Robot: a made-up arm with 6 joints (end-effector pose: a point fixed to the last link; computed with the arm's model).
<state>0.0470 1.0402 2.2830 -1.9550 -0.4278 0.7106</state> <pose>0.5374 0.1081 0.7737 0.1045 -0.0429 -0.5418 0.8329</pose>
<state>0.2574 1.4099 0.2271 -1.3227 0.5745 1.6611</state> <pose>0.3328 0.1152 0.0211 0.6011 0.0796 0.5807 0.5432</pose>
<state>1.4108 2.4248 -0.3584 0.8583 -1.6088 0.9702</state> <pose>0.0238 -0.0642 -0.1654 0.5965 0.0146 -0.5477 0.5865</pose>
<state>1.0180 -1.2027 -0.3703 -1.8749 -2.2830 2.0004</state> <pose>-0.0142 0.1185 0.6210 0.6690 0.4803 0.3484 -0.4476</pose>
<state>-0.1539 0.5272 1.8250 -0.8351 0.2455 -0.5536</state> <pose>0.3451 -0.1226 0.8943 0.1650 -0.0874 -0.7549 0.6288</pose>
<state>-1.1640 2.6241 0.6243 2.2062 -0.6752 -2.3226</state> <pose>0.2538 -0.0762 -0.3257 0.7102 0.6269 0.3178 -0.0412</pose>
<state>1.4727 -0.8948 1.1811 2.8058 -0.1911 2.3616</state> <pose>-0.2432 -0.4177 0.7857 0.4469 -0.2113 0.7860 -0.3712</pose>
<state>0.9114 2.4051 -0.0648 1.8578 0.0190 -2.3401</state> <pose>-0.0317 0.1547 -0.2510 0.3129 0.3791 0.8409 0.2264</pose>
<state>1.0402 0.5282 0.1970 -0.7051 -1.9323 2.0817</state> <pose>0.3411 0.3942 0.4154 0.7209 0.1584 -0.2664 -0.6198</pose>
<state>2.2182 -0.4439 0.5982 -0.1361 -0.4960 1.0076</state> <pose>0.0547 0.0907 0.9153 0.1912 0.3169 0.3789 -0.8482</pose>
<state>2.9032 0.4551 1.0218 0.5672 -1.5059 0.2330</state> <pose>-0.3921 0.1481 0.9136 0.3669 0.4735 -0.2123 -0.7721</pose>
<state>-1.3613 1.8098 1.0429 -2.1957 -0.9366 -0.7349</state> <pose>0.2259 -0.4802 -0.1027 0.0329 -0.4429 0.8942 0.0565</pose>
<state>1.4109 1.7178 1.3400 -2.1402 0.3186 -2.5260</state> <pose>-0.0331 0.6025 0.0279 0.0527 0.6824 -0.3365 -0.6468</pose>
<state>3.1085 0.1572 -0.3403 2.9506 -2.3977 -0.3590</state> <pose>-0.4466 -0.1821 0.4997 0.5049 -0.3721 -0.4316 0.6483</pose>
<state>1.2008 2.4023 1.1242 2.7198 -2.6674 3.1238</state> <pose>-0.0322 0.4860 -0.2476 0.3222 -0.1894 -0.6031 0.7047</pose>
